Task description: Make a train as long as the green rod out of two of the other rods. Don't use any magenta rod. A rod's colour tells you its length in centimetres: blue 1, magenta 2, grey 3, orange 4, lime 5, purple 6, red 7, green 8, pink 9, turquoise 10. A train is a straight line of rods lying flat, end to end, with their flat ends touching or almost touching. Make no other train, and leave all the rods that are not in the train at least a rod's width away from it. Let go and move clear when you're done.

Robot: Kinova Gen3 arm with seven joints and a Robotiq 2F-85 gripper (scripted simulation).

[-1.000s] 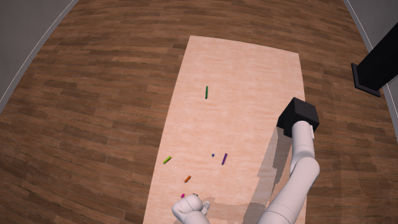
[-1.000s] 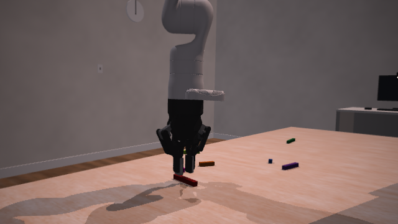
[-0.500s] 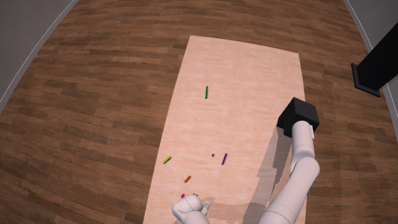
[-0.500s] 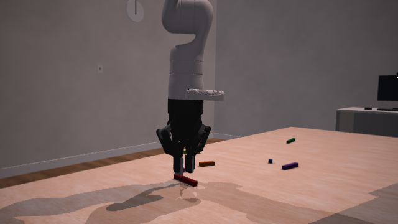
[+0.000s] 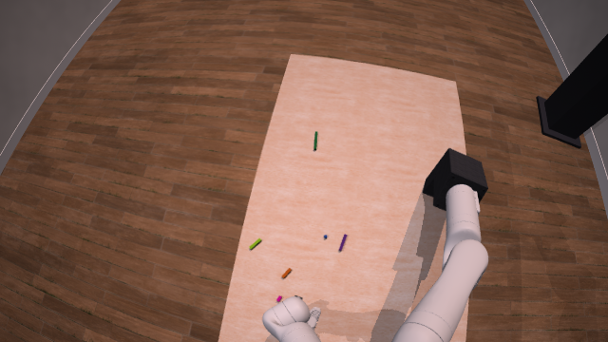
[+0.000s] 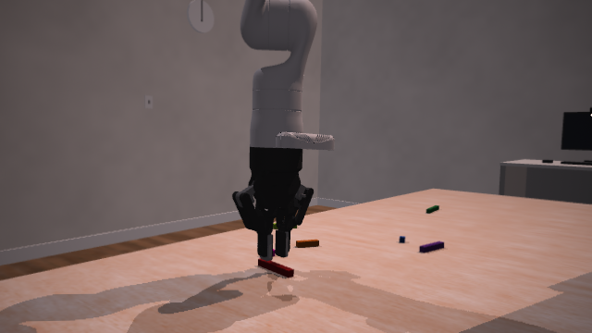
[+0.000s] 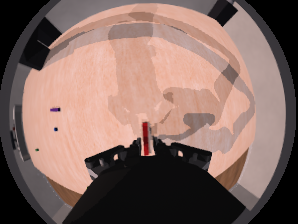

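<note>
The red rod is 3 cm below my hand. The rest, counted from my hand: lime rod (20 cm ahead, 20 cm to the right, 3 cm below); orange rod (7 cm ahead, 13 cm to the right, 3 cm below); magenta rod (6 cm ahead, 4 cm to the right, 3 cm below).
</note>
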